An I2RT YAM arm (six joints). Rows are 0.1 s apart.
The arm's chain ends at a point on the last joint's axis. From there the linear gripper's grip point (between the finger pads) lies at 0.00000 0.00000 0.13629 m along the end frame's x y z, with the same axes.
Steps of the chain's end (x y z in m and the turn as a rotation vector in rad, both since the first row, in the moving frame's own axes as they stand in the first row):
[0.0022, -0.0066, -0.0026, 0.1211, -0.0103, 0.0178]
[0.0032, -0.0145, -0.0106, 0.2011, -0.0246, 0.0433]
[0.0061, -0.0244, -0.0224, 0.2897, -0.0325, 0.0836]
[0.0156, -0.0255, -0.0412, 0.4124, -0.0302, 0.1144]
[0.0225, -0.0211, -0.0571, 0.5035, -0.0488, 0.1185]
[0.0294, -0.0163, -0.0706, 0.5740, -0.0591, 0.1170]
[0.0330, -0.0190, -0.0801, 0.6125, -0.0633, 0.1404]
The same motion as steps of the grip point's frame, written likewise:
[0.0009, -0.0231, -0.0036, 0.1211, -0.0103, 0.0178]
[0.0005, -0.0418, -0.0134, 0.2011, -0.0246, 0.0433]
[0.0034, -0.0635, -0.0281, 0.2897, -0.0325, 0.0836]
[0.0148, -0.0802, -0.0527, 0.4124, -0.0302, 0.1144]
[0.0201, -0.0871, -0.0741, 0.5035, -0.0488, 0.1185]
[0.0262, -0.0905, -0.0926, 0.5740, -0.0591, 0.1170]
[0.0306, -0.0976, -0.1051, 0.6125, -0.0633, 0.1404]

